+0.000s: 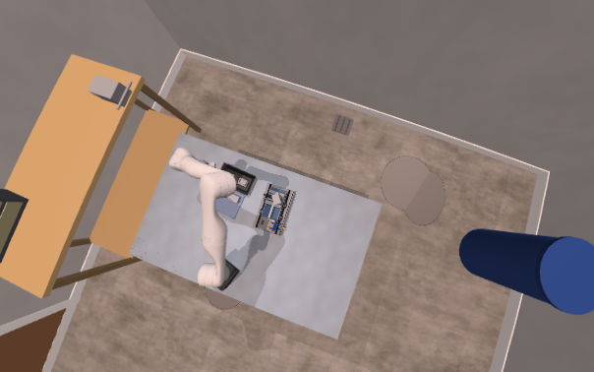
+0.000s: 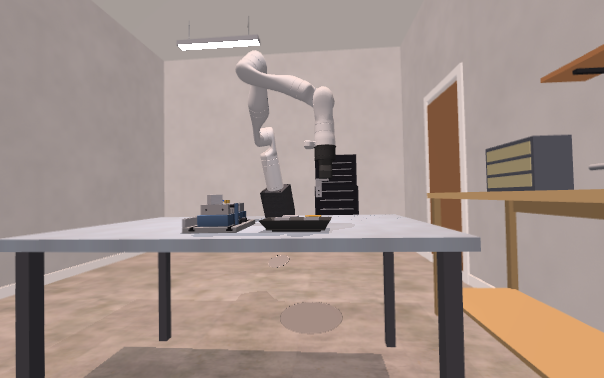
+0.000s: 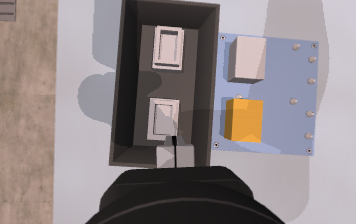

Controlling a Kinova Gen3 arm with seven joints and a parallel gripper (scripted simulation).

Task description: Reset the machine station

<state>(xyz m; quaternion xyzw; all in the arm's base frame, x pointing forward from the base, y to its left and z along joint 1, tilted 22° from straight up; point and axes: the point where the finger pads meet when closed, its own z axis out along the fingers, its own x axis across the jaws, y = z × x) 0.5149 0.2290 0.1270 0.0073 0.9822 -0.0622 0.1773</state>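
My hand is 11 cm past the vise, 37 cm to the left of it and 9 cm above it. From my hand the other things lie so: yellow brass blank 11 cm behind, 2 cm to the right, 11 cm below.
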